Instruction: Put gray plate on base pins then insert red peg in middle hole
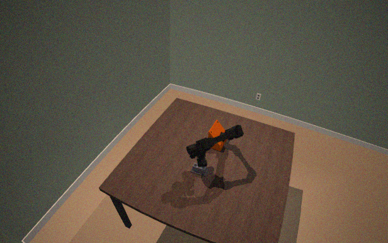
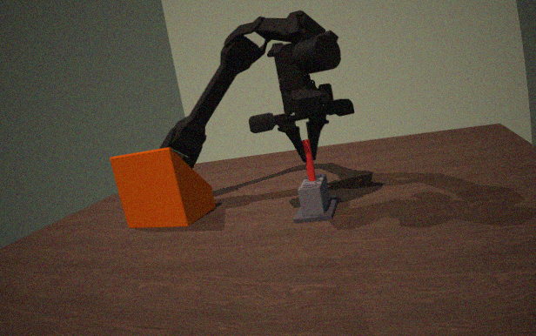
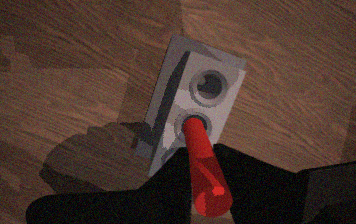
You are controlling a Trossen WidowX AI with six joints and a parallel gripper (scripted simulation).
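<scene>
Right now the red peg is right at my gripper tip. Also, from my gripper tip: gray plate 5 cm below.
</scene>
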